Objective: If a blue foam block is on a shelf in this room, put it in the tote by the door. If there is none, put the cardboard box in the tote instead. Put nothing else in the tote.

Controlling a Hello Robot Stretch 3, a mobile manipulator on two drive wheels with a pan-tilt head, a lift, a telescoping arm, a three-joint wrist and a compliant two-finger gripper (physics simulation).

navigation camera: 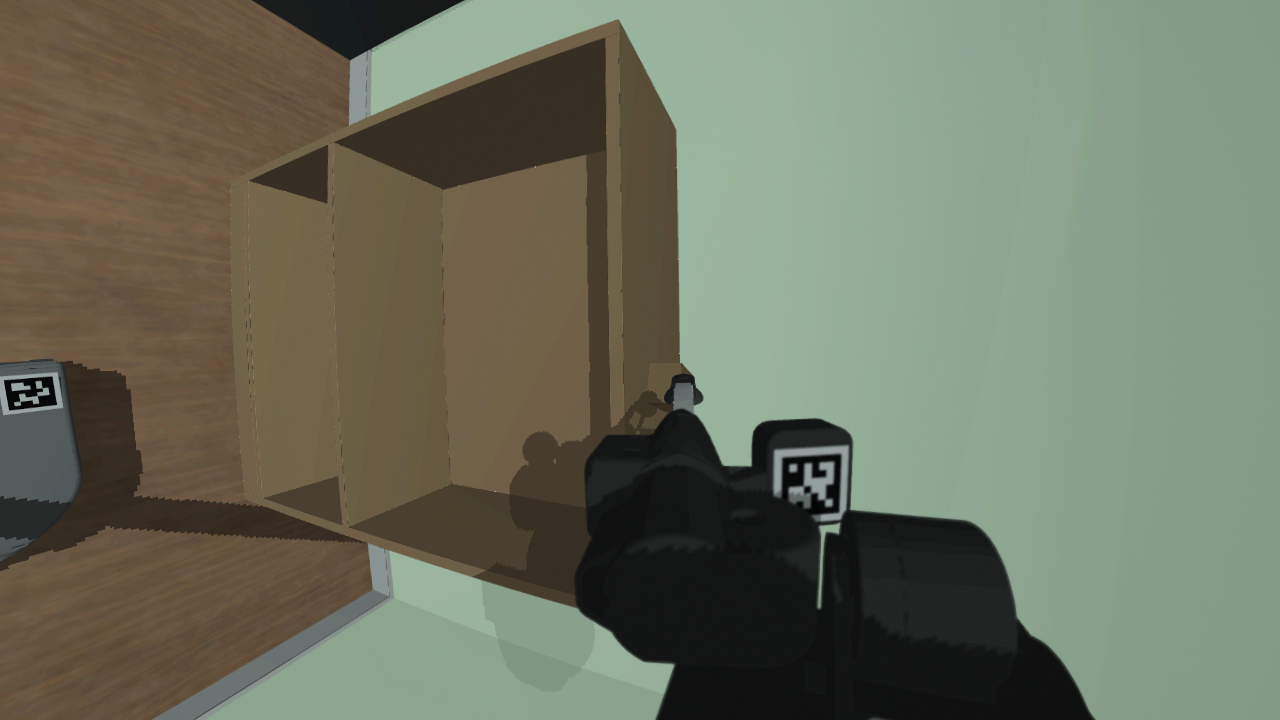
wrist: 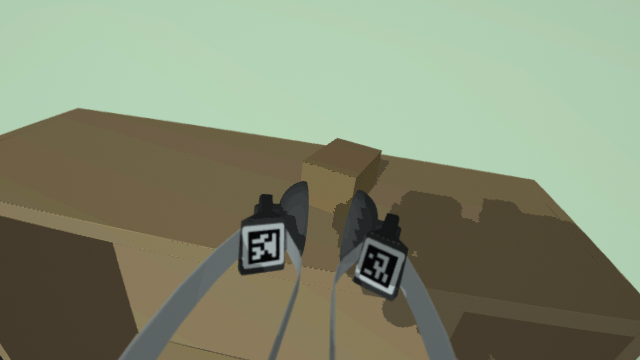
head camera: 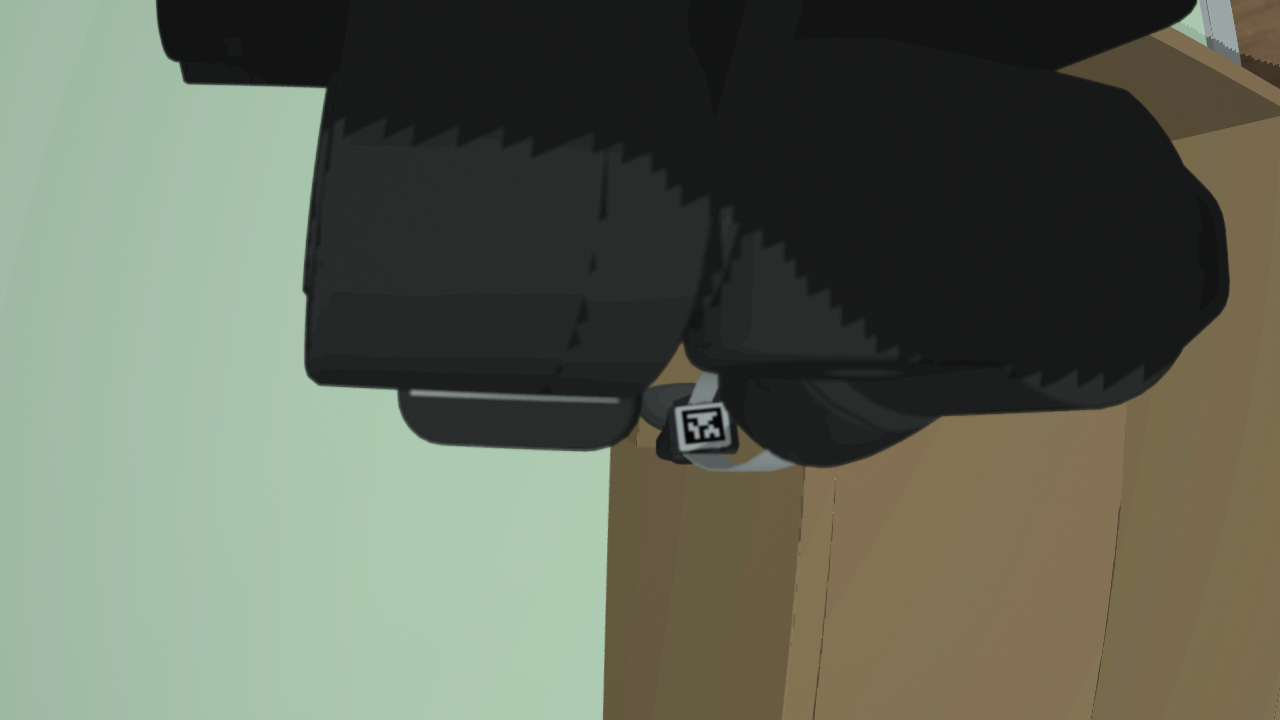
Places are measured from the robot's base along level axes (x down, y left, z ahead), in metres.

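Pixels of known places: gripper, fingertip midpoint: (head camera: 677, 366).
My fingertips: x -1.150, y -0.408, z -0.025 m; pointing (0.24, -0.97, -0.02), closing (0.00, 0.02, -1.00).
Behind a point stands the place of what it marks.
A small cardboard box (wrist: 334, 170) (navigation camera: 660, 376) {x -1.080, y -0.546, z -0.011 m} rests on the top board of the brown shelf unit (wrist: 125, 163) (navigation camera: 645, 232) {x -1.061, y -0.554, z 0.202 m} (head camera: 985, 582) {x -0.672, y -0.727, z 0.146 m}, close to the green wall. My gripper (wrist: 328, 210) {x -1.150, y -0.408, z -0.025 m} (navigation camera: 683, 390) {x -1.150, y -0.408, z -0.025 m} (head camera: 705, 429) {x -1.150, y -0.408, z -0.025 m} is just in front of the box, with its fingers drawn close together and nothing between them. The fingertips stand just short of the box's front face. The shelf compartments in the navigation view hold nothing.
The green wall (navigation camera: 896, 232) {x -1.443, y -0.773, z 0.213 m} (wrist: 447, 59) stands right behind the shelf unit. The wooden floor (navigation camera: 237, 116) {x 0.000, y -0.498, z 0.635 m} shows at the left of the navigation view. My arm and wrist (head camera: 716, 223) {x -1.266, y -0.131, z -0.015 m} fill most of the head view.
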